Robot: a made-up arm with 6 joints. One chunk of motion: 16 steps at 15 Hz.
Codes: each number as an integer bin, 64 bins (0 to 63) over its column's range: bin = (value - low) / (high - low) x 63, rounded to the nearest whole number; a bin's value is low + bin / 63 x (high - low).
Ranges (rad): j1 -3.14..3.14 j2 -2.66..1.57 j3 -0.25..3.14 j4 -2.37..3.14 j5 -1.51..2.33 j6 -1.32..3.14
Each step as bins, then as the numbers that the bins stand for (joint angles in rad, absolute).
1 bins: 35 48 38 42 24 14
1 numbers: 0.3489 0.5629 1.7948 1.3033 -0.0471 -0.3289
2 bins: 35 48 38 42 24 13
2 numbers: 0.3489 0.5629 1.7948 1.3033 -0.0471 -0.3997
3 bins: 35 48 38 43 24 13
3 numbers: 0.3489 0.5629 1.7948 1.3908 -0.0471 -0.3997
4 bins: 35 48 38 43 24 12
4 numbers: 0.3489 0.5629 1.7948 1.3908 -0.0471 -0.4705
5 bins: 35 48 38 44 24 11
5 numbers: 0.3489 0.5629 1.7948 1.4783 -0.0471 -0.5413
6 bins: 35 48 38 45 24 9
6 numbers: 0.3489 0.5629 1.7948 1.5657 -0.0471 -0.6829
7 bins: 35 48 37 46 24 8
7 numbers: 0.3489 0.5629 1.7410 1.6532 -0.0471 -0.7537
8 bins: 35 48 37 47 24 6
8 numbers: 0.3489 0.5629 1.7410 1.7406 -0.0471 -0.8952
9 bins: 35 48 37 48 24 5
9 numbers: 0.3489 0.5629 1.7410 1.8281 -0.0471 -0.9660
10 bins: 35 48 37 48 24 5
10 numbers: 0.3489 0.5629 1.7410 1.8281 -0.0471 -0.9660
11 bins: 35 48 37 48 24 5
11 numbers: 0.3489 0.5629 1.7410 1.8281 -0.0471 -0.9660
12 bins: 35 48 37 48 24 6
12 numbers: 0.3489 0.5629 1.7410 1.8281 -0.0471 -0.8952
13 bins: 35 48 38 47 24 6
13 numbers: 0.3489 0.5629 1.7948 1.7406 -0.0471 -0.8952
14 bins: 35 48 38 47 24 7
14 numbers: 0.3489 0.5629 1.7948 1.7406 -0.0471 -0.8244
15 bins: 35 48 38 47 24 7
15 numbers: 0.3489 0.5629 1.7948 1.7406 -0.0471 -0.8244
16 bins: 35 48 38 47 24 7
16 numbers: 0.3489 0.5629 1.7948 1.7406 -0.0471 -0.8244
